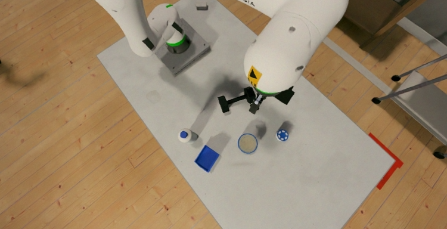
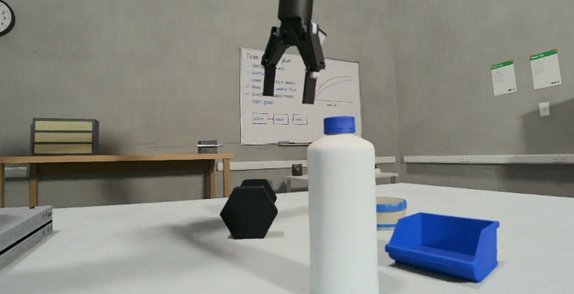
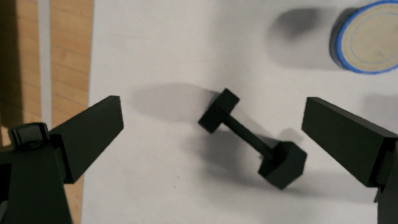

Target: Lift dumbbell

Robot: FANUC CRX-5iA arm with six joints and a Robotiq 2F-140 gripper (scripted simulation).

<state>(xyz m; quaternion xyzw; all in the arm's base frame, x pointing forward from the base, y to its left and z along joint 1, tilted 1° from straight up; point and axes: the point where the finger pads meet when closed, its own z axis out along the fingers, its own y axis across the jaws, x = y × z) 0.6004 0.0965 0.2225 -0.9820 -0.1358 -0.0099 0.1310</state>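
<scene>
The black dumbbell lies 230 mm below my hand, 100 mm behind it and 50 mm to the right of it. From my hand the other things lie so: blue bin 370 mm to the right, 250 mm below, 50 mm ahead.
</scene>
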